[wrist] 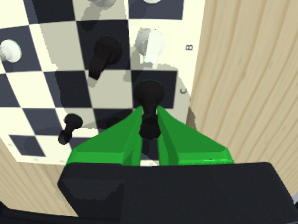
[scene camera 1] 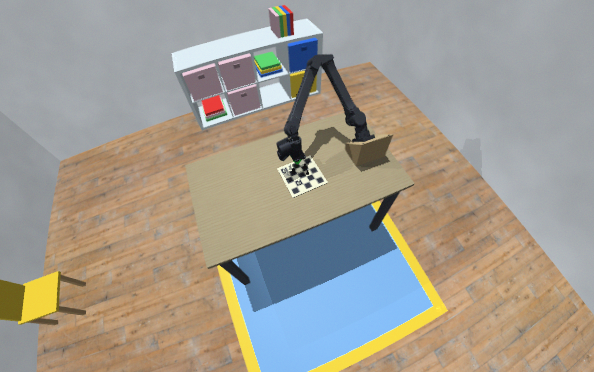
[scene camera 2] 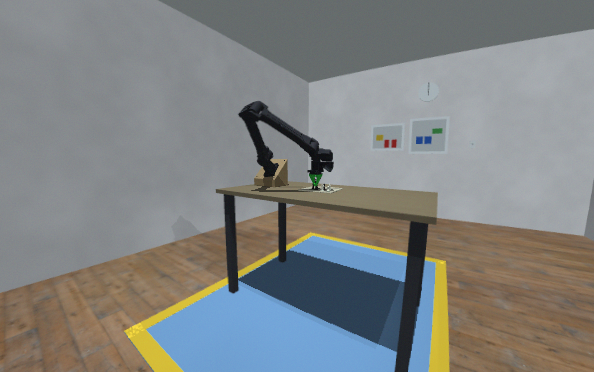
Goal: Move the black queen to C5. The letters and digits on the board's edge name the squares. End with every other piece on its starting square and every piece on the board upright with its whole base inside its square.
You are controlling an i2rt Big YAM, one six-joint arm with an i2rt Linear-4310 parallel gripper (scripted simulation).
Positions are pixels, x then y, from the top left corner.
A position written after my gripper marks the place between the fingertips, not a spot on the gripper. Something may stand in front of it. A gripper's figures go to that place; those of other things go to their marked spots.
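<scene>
White piece [wrist: 153, 50], 10 cm from the lens. Marked spots on white piece and chessboard [wrist: 51, 79], 10 cm apart. My gripper [wrist: 149, 113], 13 cm from the lens. Chessboard, 17 cm from the lens.
</scene>
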